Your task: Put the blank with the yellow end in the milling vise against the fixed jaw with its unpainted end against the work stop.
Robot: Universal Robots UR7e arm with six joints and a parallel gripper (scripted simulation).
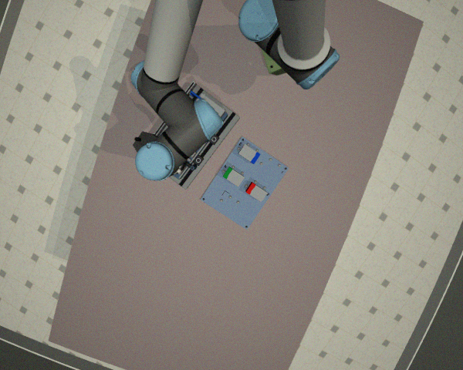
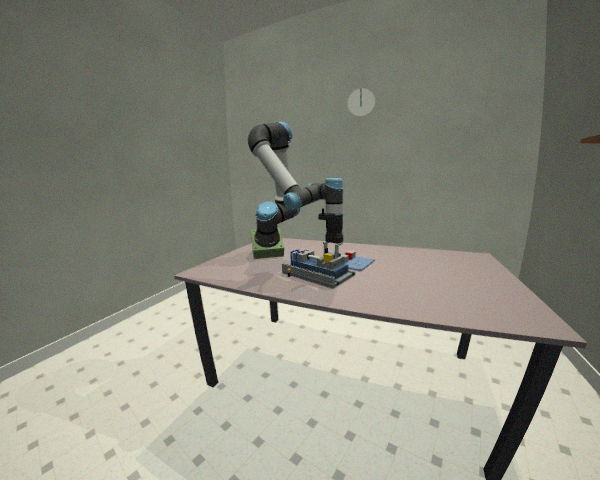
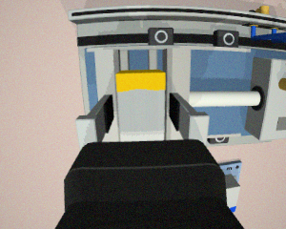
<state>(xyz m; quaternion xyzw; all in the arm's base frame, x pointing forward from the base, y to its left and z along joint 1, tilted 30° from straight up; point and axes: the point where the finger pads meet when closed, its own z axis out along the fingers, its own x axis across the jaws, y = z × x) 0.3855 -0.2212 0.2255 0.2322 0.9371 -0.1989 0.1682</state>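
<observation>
My hand is 20 mm above the yellow-ended blank. From my hand the other things lie so: white rod: 70 mm behind, 50 mm to the left, 40 mm below; hosed block: 140 mm behind, 90 mm to the left, 40 mm below; milling vise: 60 mm behind, 40 mm to the left, 80 mm below.
</observation>
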